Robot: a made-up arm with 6 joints.
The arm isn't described. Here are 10 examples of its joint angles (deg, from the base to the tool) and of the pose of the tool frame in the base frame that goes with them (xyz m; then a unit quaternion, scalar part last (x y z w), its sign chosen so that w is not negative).
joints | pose
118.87 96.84 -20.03 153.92 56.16 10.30 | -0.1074 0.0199 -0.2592 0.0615 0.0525 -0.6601 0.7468
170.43 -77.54 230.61 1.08 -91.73 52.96 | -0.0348 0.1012 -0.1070 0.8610 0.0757 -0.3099 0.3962
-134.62 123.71 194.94 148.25 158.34 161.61 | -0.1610 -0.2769 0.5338 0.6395 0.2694 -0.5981 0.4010
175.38 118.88 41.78 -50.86 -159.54 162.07 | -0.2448 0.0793 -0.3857 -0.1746 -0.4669 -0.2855 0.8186
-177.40 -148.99 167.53 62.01 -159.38 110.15 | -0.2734 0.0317 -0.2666 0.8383 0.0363 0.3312 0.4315
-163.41 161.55 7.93 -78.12 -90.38 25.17 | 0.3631 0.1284 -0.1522 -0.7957 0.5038 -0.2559 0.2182
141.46 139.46 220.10 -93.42 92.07 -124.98 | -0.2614 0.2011 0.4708 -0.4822 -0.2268 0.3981 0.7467
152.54 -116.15 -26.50 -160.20 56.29 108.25 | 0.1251 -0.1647 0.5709 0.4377 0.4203 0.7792 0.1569
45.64 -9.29 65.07 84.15 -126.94 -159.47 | 0.0048 -0.0088 0.9315 0.8525 -0.2808 -0.4076 0.1680
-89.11 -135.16 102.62 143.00 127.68 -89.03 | 0.0692 0.3786 -0.3948 0.8092 -0.0470 0.5112 0.2859
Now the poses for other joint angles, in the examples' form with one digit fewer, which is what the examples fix.
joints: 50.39 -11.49 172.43 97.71 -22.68 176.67
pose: -0.337 -0.387 0.326 -0.396 0.602 -0.531 0.445
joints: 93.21 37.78 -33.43 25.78 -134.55 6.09
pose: 0.065 0.346 -0.029 0.816 -0.527 0.211 0.108
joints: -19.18 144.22 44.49 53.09 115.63 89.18
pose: 0.113 -0.099 -0.468 -0.582 -0.294 0.092 0.752
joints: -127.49 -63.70 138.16 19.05 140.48 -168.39
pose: 0.323 0.568 0.115 -0.524 0.838 0.024 0.146
